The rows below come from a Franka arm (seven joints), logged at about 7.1 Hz.
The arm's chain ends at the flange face. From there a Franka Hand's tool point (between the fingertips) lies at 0.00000 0.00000 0.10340 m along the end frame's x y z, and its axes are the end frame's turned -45 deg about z.
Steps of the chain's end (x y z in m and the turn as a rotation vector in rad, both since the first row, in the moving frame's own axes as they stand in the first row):
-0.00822, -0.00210, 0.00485, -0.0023, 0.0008, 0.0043
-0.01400, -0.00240, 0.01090, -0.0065, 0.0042, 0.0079
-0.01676, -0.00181, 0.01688, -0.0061, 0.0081, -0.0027
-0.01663, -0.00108, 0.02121, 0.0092, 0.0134, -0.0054
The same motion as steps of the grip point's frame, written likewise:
-0.00444, -0.00707, 0.00485, -0.0022, -0.0011, 0.0043
-0.00837, -0.01081, 0.01090, -0.0076, -0.0016, 0.0079
-0.01042, -0.01209, 0.01687, -0.0100, 0.0014, -0.0027
-0.00934, -0.01222, 0.02120, -0.0030, 0.0160, -0.0054

